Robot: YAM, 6 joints.
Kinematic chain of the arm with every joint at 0, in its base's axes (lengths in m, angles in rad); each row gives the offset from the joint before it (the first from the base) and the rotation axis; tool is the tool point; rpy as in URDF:
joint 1: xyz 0 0 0.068 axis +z
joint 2: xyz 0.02 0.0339 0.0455 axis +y
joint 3: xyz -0.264 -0.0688 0 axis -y
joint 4: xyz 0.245 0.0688 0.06 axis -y
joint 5: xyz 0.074 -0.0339 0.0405 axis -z
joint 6: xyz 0.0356 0 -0.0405 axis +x
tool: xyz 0 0 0 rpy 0 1.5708 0
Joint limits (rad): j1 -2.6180..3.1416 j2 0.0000..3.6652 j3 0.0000..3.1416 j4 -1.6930..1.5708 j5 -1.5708..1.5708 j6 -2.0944..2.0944
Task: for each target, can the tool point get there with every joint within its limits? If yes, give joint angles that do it. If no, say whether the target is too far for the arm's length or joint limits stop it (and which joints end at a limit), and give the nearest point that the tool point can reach.
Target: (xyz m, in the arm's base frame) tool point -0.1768 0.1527 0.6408
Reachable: yes | joints 2.4170 1.4493 2.0577 0.1588 -0.0791 0.0573
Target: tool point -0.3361 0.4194 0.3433
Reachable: yes | joints 2.2716 2.2155 2.0307 0.2300 0.3898 1.3206
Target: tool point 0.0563 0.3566 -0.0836
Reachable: yes | joints 1.4506 2.7618 1.5878 -0.9301 0.3778 -0.1352
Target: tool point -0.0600 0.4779 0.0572
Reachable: yes | joints 1.6340 2.6645 2.0827 -1.1112 -0.9848 -1.7706
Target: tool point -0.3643 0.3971 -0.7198
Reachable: no: too far | nearest point -0.2616 0.2852 -0.3528 | short by 0.397 m
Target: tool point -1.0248 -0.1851 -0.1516
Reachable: no: too far | nearest point -0.6225 -0.0136 -0.0455 | short by 0.450 m
